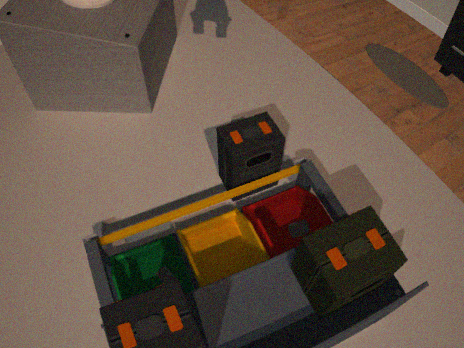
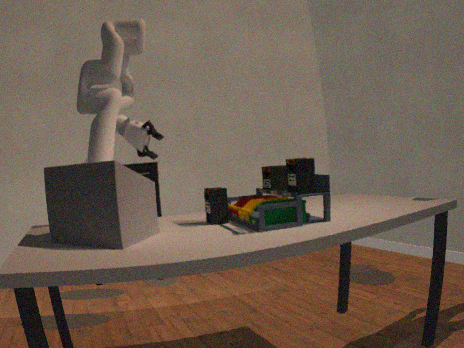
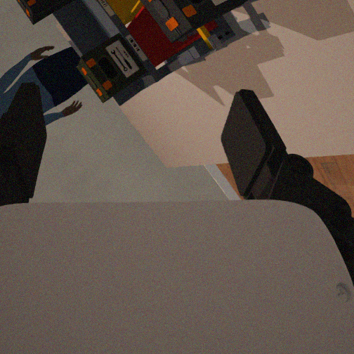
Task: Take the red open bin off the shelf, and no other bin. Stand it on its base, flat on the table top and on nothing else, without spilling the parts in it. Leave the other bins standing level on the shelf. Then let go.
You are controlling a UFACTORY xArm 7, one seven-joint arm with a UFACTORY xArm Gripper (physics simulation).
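Seen in the pictures: gripper, between the fingertips: (image 2: 158,148); arm's base, origin of its link: (image 2: 98,174).
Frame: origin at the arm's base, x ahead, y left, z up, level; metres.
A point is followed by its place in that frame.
Note:
The red open bin (image 1: 280,212) {x 0.536, y 0.168, z -0.205 m} (image 2: 245,201) {x 0.582, y 0.200, z -0.149 m} (image 3: 155,40) lies tilted in the shelf's lower level, at the end beside the yellow bin (image 1: 220,240) {x 0.538, y 0.054, z -0.205 m} (image 3: 122,7). The green bin (image 1: 145,265) {x 0.527, y -0.074, z -0.205 m} (image 2: 282,215) {x 0.586, y -0.121, z -0.173 m} is at the other end. All three are in the slate-grey shelf (image 1: 250,300) {x 0.672, y 0.035, z -0.112 m} (image 2: 327,205) {x 0.747, y -0.155, z -0.157 m} (image 3: 90,27), behind its yellow front bar. A dark part shows in the red bin; its other contents are unclear. My gripper (image 2: 159,146) {x 0.253, y 0.235, z 0.082 m} (image 3: 136,108) is open and empty, high above the table on the robot's side, well away from the bins.
A black case (image 1: 250,155) {x 0.478, y 0.136, z -0.095 m} (image 2: 216,206) {x 0.434, y 0.108, z -0.147 m} (image 3: 175,15) stands upright on the table (image 1: 150,165) {x 0.335, y 0.001, z -0.214 m} (image 2: 400,215) {x 0.985, y -0.316, z -0.214 m}, close before the shelf's red-bin end. An olive case (image 1: 350,260) {x 0.706, y 0.136, z -0.017 m} (image 3: 112,67) and another dark case (image 1: 150,325) {x 0.684, y -0.080, z 0.010 m} (image 2: 301,175) {x 0.664, y -0.122, z -0.048 m} stand on the shelf's upper level. The robot stands on a grey block (image 1: 80,65) {x 0.138, y -0.062, z -0.081 m} (image 2: 85,205) {x -0.050, y -0.140, z -0.086 m}.

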